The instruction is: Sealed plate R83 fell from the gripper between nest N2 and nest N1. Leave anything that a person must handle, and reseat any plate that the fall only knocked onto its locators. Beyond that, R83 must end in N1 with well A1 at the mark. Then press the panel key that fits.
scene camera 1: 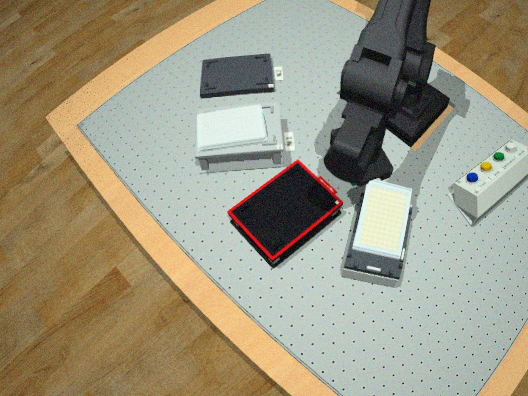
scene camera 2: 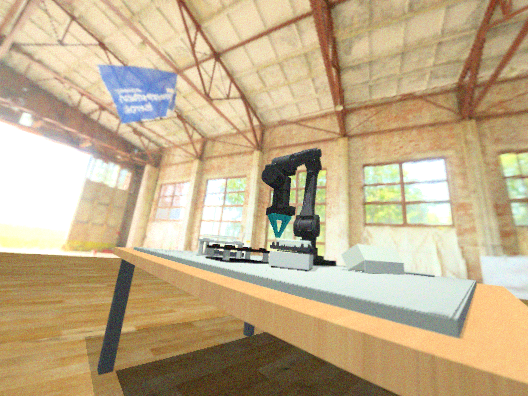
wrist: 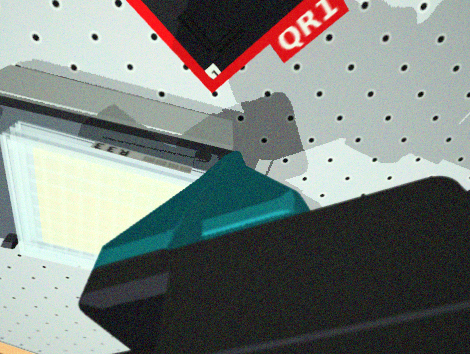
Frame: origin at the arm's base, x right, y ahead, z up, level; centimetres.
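Seen in the pictures: gripper, fingertip midpoint: [scene camera 1: 355,183] [scene camera 2: 277,237] [wrist: 237,164].
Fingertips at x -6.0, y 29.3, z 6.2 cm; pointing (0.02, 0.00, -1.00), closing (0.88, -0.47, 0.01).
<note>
A point is followed by its place in that frame.
A sealed plate with a cream top [scene camera 1: 383,218] {z 5.5, x -13.7, y 31.1 cm} [wrist: 111,197] {z 5.4, x -12.0, y 32.5 cm} lies in a dark grey nest [scene camera 1: 372,261] {z 3.4, x -16.5, y 37.7 cm} [scene camera 2: 291,260] {z 0.0, x -18.4, y 38.8 cm} at the right, just in front of the arm's base. My gripper [scene camera 2: 278,235] {z 6.2, x -6.0, y 29.3 cm} [wrist: 237,164] {z 6.2, x -6.0, y 29.3 cm} has teal fingers and is shut on nothing. It hangs a little above the board, over the plate's far end, near its label strip [wrist: 111,149] {z 4.2, x -10.4, y 33.8 cm}. In the overhead view the arm [scene camera 1: 380,98] {z 32.0, x -8.7, y 31.6 cm} hides it. A white plate [scene camera 1: 231,126] {z 5.8, x 18.9, y 33.6 cm} sits on a light grey nest [scene camera 1: 274,130] {z 3.8, x 13.1, y 28.3 cm}, shifted left so that the nest's right part is bare.
A black tray with a red frame [scene camera 1: 263,187] {z 1.8, x 7.3, y 38.1 cm} [wrist: 174,46] {z 1.9, x -4.9, y 34.2 cm}, tagged QR1 [wrist: 309,26] {z -1.9, x 0.3, y 28.8 cm}, lies askew between the two nests. An empty dark nest [scene camera 1: 236,75] {z -0.5, x 32.9, y 18.9 cm} is at the back. A white box [scene camera 1: 459,192] {z 2.2, x -22.6, y 14.4 cm} [scene camera 2: 372,257] {z 2.5, x -29.6, y 11.9 cm} stands at the right edge.
</note>
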